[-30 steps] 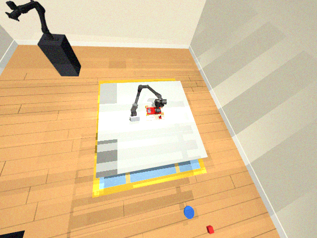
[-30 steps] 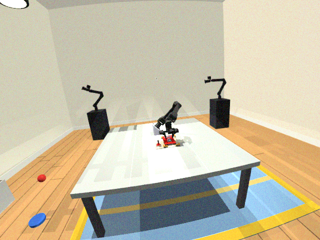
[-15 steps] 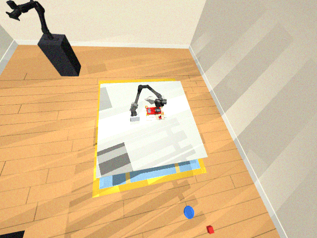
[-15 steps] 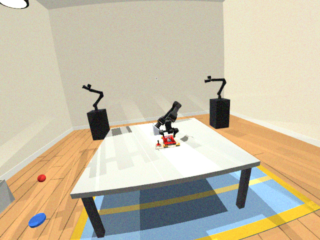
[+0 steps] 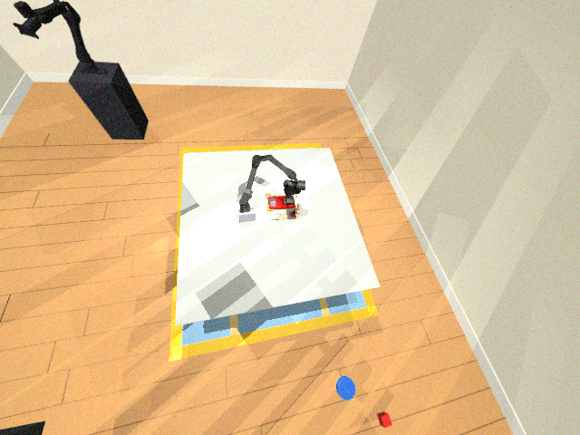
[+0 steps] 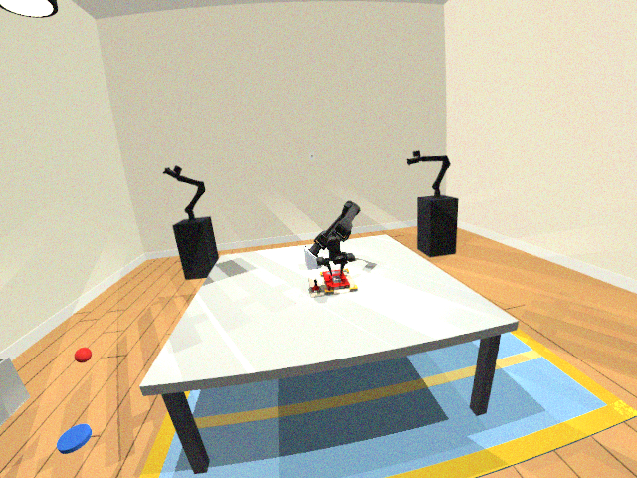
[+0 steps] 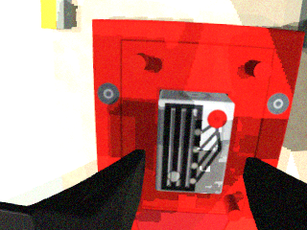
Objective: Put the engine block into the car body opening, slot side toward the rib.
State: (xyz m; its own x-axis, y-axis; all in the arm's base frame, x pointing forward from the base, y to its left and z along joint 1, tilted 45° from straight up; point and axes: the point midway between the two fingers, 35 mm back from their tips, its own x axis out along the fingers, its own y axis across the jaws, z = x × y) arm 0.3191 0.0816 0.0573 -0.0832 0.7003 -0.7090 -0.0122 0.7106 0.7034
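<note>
Right now my gripper tip is 3 cm above the engine block.
</note>
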